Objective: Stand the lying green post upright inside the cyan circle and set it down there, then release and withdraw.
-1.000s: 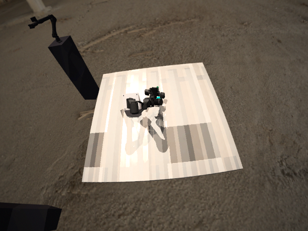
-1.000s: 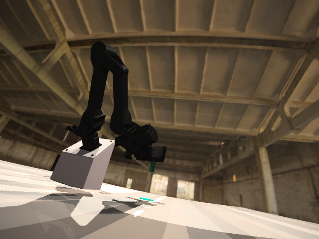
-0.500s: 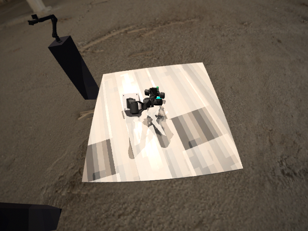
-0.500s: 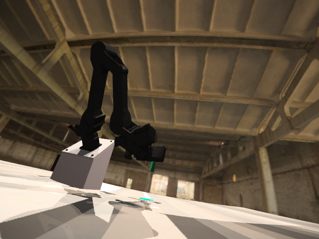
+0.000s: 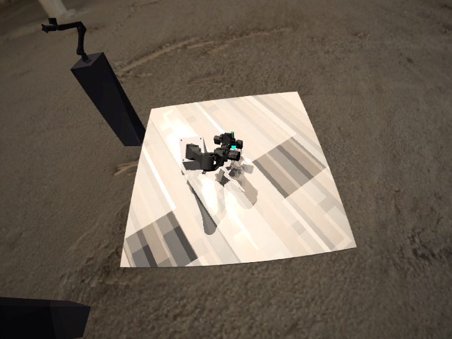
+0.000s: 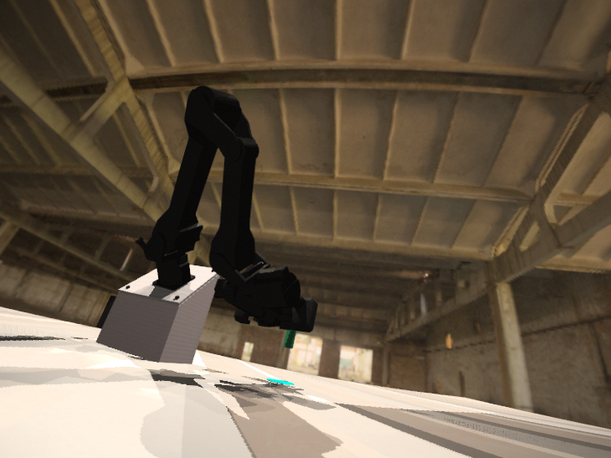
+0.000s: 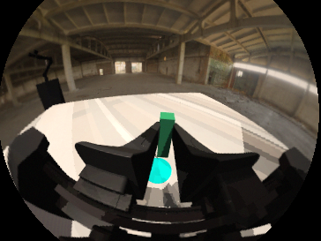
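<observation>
Right now my gripper tip is 120 mm above the cyan circle. The rest, counted from my gripper tip: green post (20 mm below).
</observation>
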